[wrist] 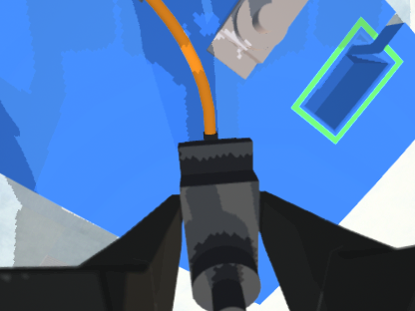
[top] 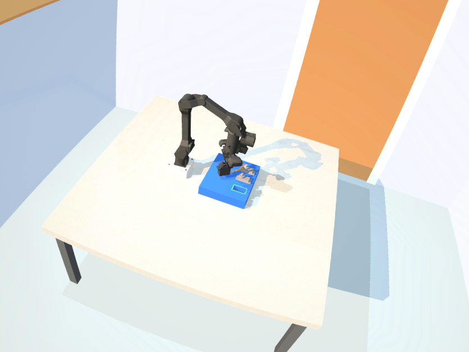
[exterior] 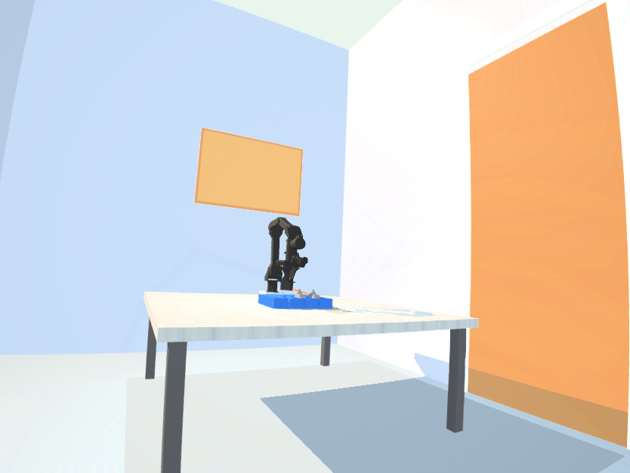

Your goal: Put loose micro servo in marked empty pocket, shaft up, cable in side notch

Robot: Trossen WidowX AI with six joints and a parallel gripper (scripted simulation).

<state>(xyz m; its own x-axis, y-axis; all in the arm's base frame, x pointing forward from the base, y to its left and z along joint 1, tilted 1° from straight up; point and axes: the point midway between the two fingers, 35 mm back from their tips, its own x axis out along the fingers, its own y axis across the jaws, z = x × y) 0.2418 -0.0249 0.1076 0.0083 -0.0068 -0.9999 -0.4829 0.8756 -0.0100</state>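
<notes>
Now: gripper tip 10 cm above the blue deck, 2 cm to the right of it and 1 cm past it.
</notes>
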